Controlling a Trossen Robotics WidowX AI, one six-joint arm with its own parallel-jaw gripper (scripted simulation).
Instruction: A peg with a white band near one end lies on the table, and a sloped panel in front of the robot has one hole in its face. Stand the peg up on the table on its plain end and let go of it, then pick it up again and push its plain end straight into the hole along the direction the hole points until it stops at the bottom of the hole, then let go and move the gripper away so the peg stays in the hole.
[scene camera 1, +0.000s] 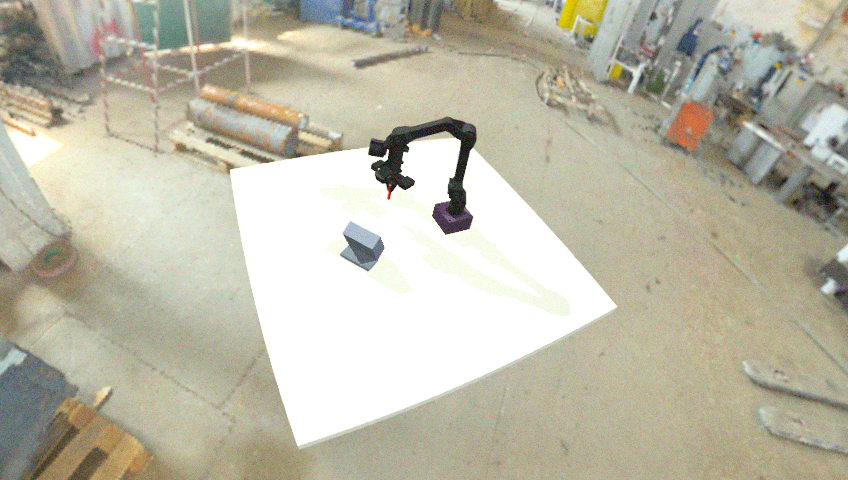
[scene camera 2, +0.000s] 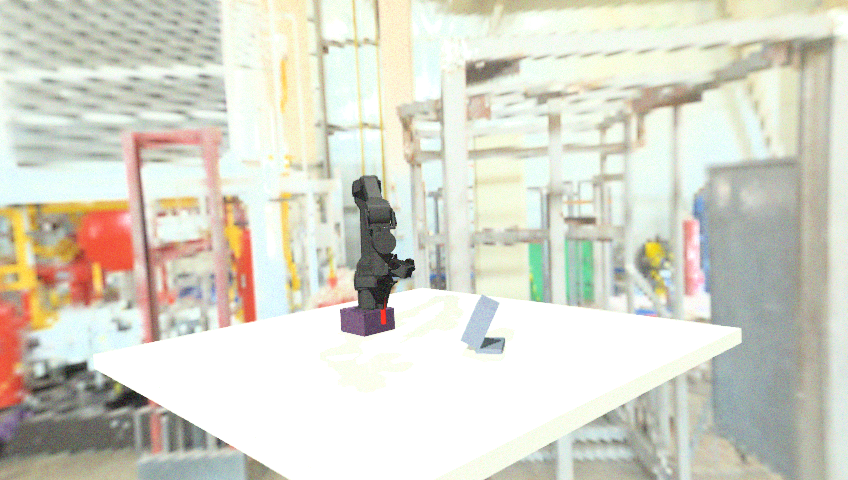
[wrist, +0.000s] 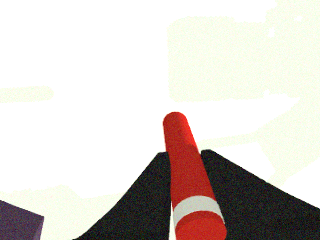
My gripper (scene camera 2: 383, 308) holds a red peg. I also see a grey sloped panel (scene camera 2: 484, 311).
My gripper also shows in scene camera 1 (scene camera 1: 389, 191) and in the wrist view (wrist: 184, 160).
